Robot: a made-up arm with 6 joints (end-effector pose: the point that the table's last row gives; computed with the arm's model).
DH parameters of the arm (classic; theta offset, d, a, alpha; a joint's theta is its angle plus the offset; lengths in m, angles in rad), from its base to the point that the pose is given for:
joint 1: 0 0.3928 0 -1.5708
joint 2: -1.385 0 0.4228 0
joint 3: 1.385 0 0.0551 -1.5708
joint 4: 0 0.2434 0 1.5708
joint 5: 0 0 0.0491 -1.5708
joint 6: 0 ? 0 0
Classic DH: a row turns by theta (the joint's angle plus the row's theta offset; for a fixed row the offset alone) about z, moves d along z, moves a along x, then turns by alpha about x.
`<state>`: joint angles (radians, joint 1 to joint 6).
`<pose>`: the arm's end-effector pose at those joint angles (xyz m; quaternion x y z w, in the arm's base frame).
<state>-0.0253 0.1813 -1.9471 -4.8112 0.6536 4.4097</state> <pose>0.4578 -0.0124 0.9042 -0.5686 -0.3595 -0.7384 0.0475</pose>
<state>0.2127 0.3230 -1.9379 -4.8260 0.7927 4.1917</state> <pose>0.5117 0.1209 0.8302 -0.4963 -0.5277 -0.6777 0.1262</pose>
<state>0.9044 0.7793 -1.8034 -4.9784 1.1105 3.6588</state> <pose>0.3701 0.5242 0.5090 -0.1347 -0.8354 -0.3806 0.3729</pose>
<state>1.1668 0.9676 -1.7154 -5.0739 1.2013 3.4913</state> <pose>0.2120 0.5928 0.3632 0.0255 -0.8625 -0.2143 0.4577</pose>
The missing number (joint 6, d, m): 0.0627
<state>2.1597 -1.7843 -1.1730 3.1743 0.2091 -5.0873</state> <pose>0.2127 -0.3205 0.6944 -0.0086 0.0095 -0.9924 0.1227</pose>
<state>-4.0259 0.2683 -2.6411 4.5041 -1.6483 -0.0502</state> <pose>-0.2260 0.1851 0.9389 0.7727 -0.0491 -0.5024 0.3848</pose>
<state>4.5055 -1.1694 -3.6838 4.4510 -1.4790 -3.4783</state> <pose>0.1752 0.5200 0.5615 0.3324 0.5182 0.3741 0.6935</pose>
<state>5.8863 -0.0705 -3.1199 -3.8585 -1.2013 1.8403</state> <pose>0.0178 -0.0617 1.0329 0.5487 0.0383 0.3052 0.7774</pose>
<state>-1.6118 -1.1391 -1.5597 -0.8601 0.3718 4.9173</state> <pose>0.0285 0.2701 0.9565 0.3592 -0.0295 -0.3469 0.8659</pose>
